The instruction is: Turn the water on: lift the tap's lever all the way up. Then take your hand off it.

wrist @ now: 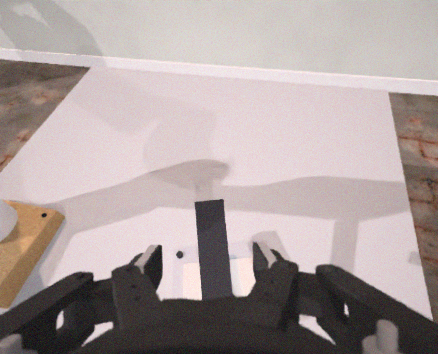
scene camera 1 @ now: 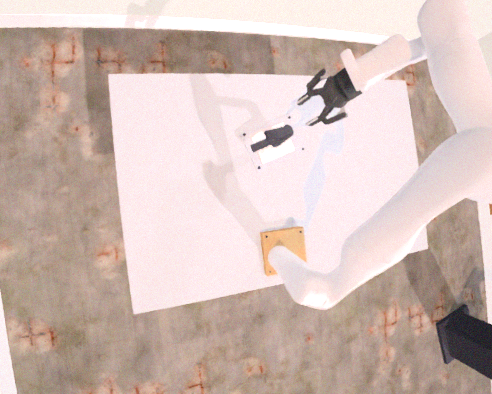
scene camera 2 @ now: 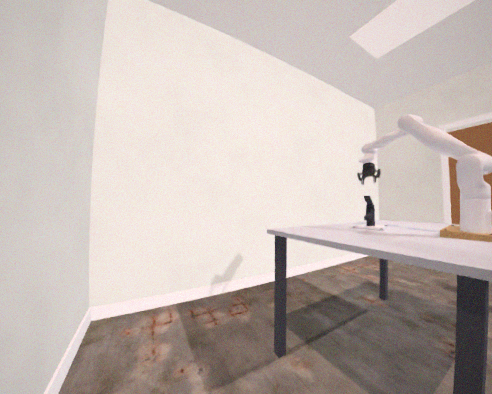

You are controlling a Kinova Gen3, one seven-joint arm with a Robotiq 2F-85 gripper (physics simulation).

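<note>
The black tap stands upright on a white base plate with dark screws at its corners. Its lever is a flat dark bar. In scene camera 2 it rises steeply from the top of the tap, leaning a little to the left. My gripper is open and empty. It points down and hangs above the lever, with a visible gap in scene camera 2. In the wrist view the lever shows between and below the fingers; its near end is hidden behind the gripper.
The tap stands on a white table. The arm's wooden base block sits on the same table. A pale wall rises beyond the table.
</note>
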